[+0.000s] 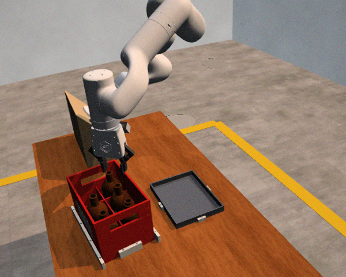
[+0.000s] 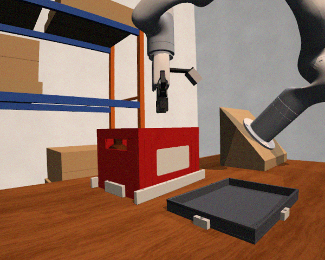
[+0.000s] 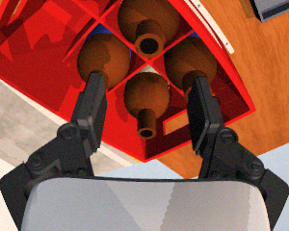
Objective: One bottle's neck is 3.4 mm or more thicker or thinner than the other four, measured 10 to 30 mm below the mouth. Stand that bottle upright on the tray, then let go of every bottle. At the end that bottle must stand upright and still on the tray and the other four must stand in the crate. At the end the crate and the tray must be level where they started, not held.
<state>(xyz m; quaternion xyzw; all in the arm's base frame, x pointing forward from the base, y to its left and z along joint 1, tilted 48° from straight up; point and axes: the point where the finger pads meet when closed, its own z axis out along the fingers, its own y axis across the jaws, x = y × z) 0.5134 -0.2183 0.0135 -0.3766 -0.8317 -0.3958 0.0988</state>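
Right now my hand is 160 mm above the red crate and 40 mm to the left of it. Round my hand: dark grey tray: 240 mm to the left, 230 mm below, 30 mm ahead; brown bottle: 150 mm below, 100 mm ahead, 90 mm to the right.
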